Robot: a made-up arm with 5 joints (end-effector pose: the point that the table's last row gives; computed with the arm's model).
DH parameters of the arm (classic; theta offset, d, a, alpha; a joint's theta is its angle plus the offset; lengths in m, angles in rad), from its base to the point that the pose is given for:
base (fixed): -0.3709 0 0.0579 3.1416
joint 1: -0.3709 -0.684 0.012 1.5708
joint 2: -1.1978 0 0.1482 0
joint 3: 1.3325 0 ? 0
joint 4: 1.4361 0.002 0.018 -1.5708
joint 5: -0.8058 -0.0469 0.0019 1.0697
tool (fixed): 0.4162 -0.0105 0 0
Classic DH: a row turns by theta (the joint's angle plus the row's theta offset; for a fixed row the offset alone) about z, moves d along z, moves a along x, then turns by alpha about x.
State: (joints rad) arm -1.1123 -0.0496 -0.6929 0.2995 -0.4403
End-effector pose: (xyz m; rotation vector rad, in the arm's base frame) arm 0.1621 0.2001 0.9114 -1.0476 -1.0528 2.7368
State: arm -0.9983 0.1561 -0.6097 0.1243 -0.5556
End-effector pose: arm 0.2112 0.2266 0.8518 -0.8525 -0.9182 2.7449
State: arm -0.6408 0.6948 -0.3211 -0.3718 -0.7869
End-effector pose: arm 0.3163 0.1798 0.6520 -0.3969 -0.5442 2.5512
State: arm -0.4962 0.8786 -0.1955 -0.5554 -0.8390
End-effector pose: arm 0.3224 0.1295 0.5830 -0.2617 -0.4193 2.4227
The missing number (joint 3, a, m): 0.1564
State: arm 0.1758 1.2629 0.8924 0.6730 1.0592
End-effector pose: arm 0.0547 -0.0286 0.5574 -1.3011 -0.4871 -1.6583
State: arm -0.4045 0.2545 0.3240 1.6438 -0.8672
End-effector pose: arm 0.2031 0.0481 0.6767 1.4604 1.4035 1.5714
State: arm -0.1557 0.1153 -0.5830 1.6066 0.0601
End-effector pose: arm 0.2795 0.0109 0.8081 0.1746 1.1201 2.5839
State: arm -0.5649 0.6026 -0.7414 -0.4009 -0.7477
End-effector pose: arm 0.3473 0.1694 0.7711 -0.9003 -1.0092 2.2574
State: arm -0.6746 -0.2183 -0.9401 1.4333 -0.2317
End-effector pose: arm 0.1787 0.0774 0.9240 -0.7541 0.1816 2.7724
